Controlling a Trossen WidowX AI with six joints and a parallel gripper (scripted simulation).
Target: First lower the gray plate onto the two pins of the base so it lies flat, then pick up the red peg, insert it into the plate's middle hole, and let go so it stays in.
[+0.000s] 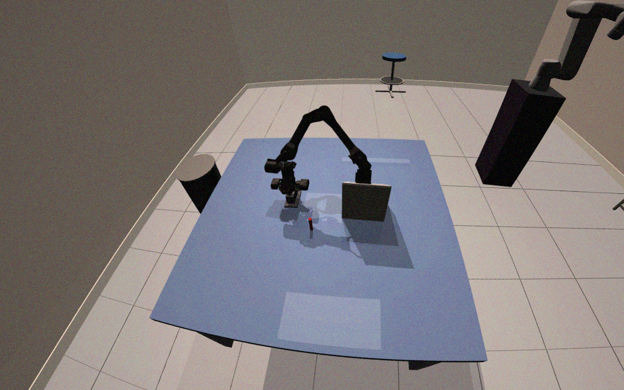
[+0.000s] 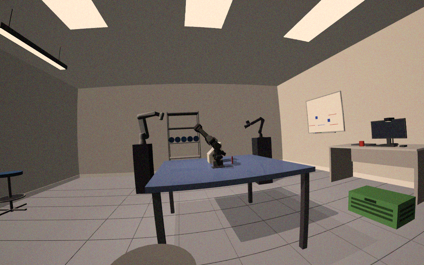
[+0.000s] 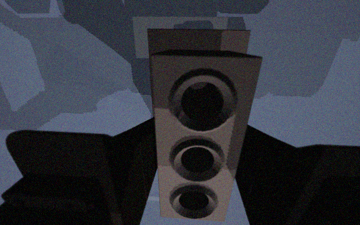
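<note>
Now: gripper tip 2 cm above the base. Round my gripper tip: gray plate 3 cm above; then red peg 14 cm behind, 18 cm to the left, 2 cm above.
</note>
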